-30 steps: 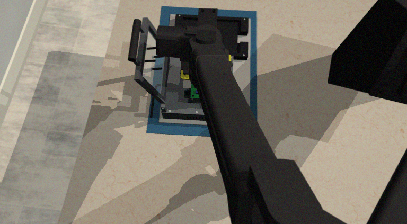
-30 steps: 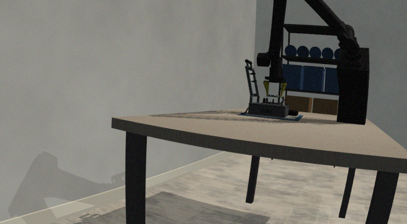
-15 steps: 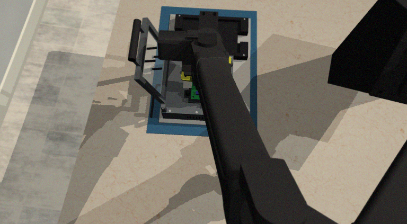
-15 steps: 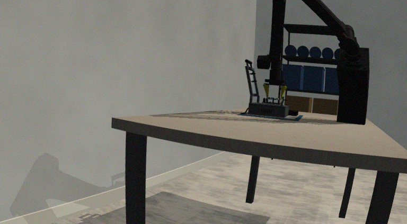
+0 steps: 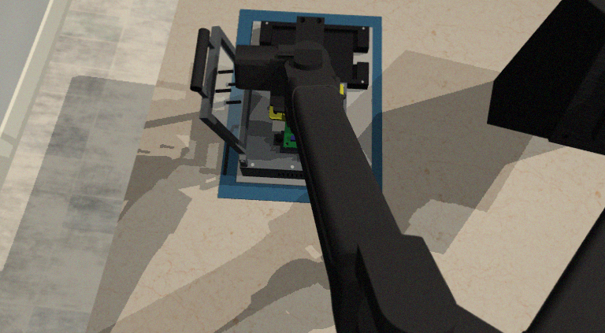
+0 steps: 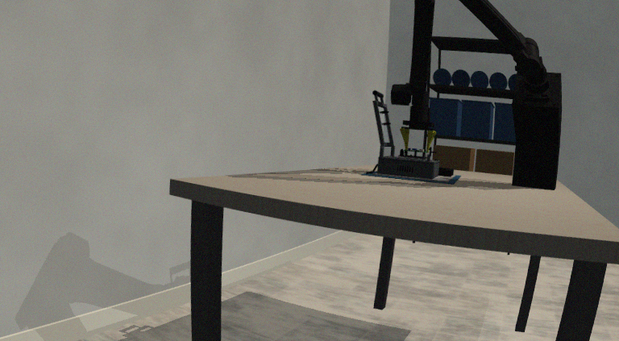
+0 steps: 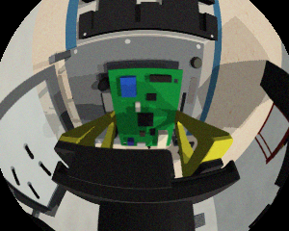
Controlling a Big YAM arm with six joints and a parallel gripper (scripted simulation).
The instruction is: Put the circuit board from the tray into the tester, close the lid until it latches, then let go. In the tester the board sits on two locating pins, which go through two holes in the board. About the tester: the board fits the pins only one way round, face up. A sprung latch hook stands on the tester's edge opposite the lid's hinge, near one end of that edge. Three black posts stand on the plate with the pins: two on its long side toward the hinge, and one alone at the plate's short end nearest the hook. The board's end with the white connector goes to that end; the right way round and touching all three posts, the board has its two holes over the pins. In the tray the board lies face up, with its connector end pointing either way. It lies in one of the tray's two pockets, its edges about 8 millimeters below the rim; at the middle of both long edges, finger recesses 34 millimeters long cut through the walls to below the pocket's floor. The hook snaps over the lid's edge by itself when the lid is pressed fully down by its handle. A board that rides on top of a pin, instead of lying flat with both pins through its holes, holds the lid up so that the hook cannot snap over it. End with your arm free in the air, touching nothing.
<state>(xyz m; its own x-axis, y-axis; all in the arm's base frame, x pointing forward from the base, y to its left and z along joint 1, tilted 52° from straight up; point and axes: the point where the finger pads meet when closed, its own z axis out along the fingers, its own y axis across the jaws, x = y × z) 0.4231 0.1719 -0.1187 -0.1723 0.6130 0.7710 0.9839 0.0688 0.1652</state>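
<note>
My gripper is now right at the green circuit board. From my hand the other things lie so: see-through lid (12 cm ahead, 9 cm above, 2 cm to the left).
</note>
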